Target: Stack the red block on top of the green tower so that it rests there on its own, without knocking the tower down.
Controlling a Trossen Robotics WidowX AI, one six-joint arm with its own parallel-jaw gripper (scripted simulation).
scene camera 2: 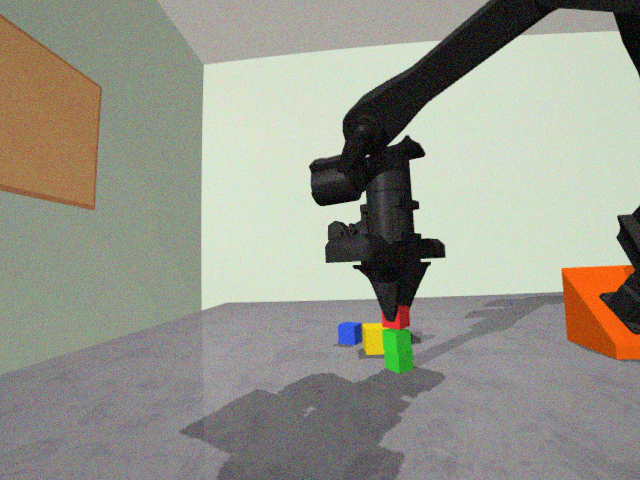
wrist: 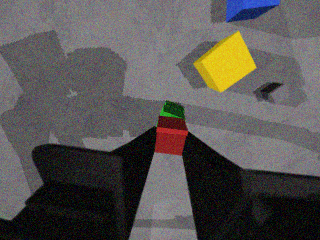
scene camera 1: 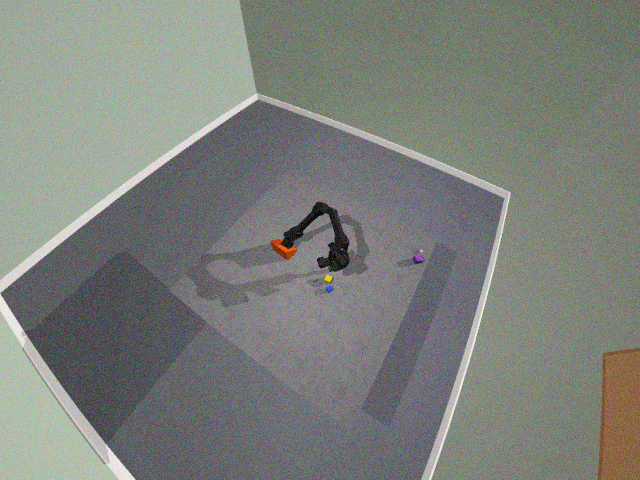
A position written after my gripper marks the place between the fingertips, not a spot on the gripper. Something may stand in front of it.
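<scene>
A yellow block [wrist: 229, 60] is visible. A red block [wrist: 171, 132] is held by my gripper [scene camera 2: 396, 319], [wrist: 169, 132].
</scene>
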